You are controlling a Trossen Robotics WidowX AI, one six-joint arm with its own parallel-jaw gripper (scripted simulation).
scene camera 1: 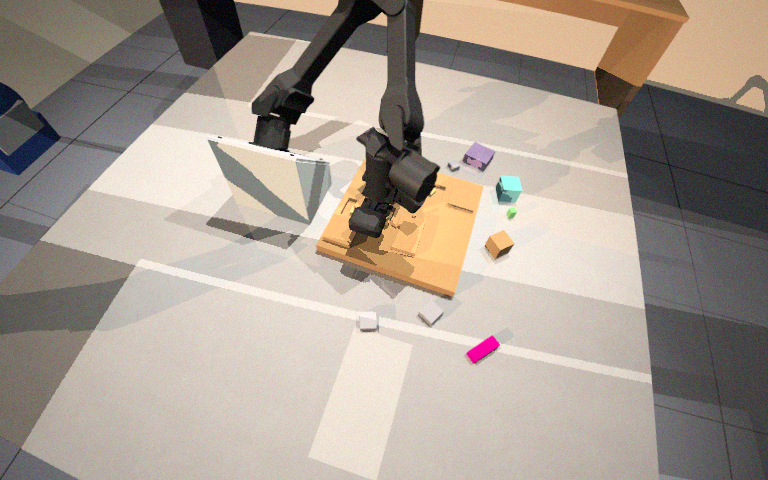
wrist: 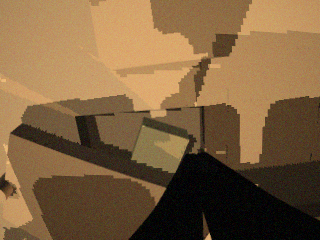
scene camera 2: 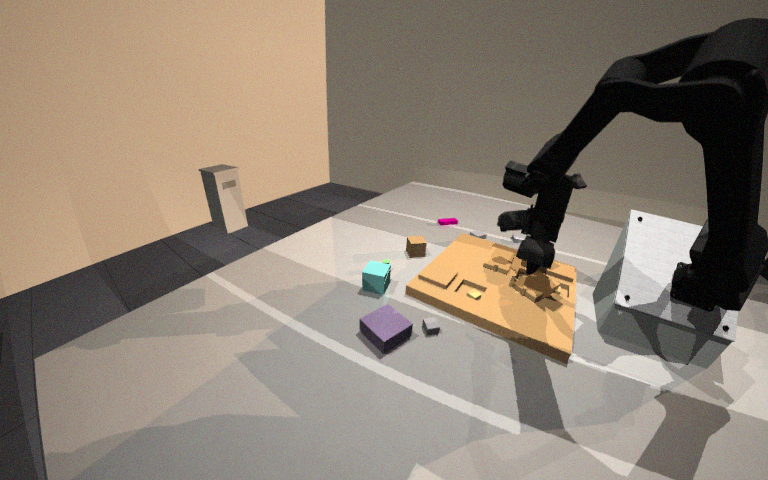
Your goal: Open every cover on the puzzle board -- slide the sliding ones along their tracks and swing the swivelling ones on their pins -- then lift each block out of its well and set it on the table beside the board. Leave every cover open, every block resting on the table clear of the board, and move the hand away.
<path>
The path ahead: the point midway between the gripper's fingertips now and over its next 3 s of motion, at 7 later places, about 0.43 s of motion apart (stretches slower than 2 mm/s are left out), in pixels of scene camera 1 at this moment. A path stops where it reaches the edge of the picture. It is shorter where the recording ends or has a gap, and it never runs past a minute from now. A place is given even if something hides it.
My gripper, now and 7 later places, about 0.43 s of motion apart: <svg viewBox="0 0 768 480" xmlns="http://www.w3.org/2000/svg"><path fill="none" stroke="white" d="M379 219L374 218L368 214L365 211L361 208L358 203L356 198L355 194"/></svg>
</path>
